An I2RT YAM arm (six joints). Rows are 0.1 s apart.
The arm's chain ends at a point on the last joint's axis. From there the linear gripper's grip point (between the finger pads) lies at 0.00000 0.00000 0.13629 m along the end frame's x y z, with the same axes.
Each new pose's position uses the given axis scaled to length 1; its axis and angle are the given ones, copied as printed.
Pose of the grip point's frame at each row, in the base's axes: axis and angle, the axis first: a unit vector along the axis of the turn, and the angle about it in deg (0 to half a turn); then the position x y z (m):
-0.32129, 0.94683, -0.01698, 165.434, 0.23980, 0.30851, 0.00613
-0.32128, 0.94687, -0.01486, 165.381, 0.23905, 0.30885, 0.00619
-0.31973, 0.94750, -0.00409, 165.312, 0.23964, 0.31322, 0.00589
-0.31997, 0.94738, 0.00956, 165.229, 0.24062, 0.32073, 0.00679
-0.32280, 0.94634, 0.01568, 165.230, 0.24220, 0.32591, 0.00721
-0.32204, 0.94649, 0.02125, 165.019, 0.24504, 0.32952, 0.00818
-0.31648, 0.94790, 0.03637, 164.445, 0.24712, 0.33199, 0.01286
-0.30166, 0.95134, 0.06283, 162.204, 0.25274, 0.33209, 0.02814
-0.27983, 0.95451, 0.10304, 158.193, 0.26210, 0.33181, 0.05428
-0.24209, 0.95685, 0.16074, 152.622, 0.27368, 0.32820, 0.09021
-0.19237, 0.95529, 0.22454, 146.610, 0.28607, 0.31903, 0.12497
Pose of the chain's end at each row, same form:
-0.32129, 0.94683, -0.01698, 165.434, 0.20588, 0.30181, 0.13796
-0.32128, 0.94687, -0.01486, 165.381, 0.20520, 0.30157, 0.13801
-0.31973, 0.94750, -0.00409, 165.312, 0.20655, 0.30321, 0.13772
-0.31997, 0.94738, 0.00956, 165.229, 0.20852, 0.30718, 0.13855
-0.32280, 0.94634, 0.01568, 165.230, 0.21068, 0.31072, 0.13893
-0.32204, 0.94649, 0.02125, 165.019, 0.21353, 0.31279, 0.13972
-0.31648, 0.94790, 0.03637, 164.445, 0.21556, 0.31120, 0.14380
-0.30166, 0.95134, 0.06283, 162.204, 0.21816, 0.30362, 0.15686
-0.27983, 0.95451, 0.10304, 158.193, 0.22135, 0.29179, 0.17803
-0.24209, 0.95685, 0.16074, 152.622, 0.22372, 0.27345, 0.20459
-0.19237, 0.95529, 0.22454, 146.610, 0.22522, 0.25096, 0.22616

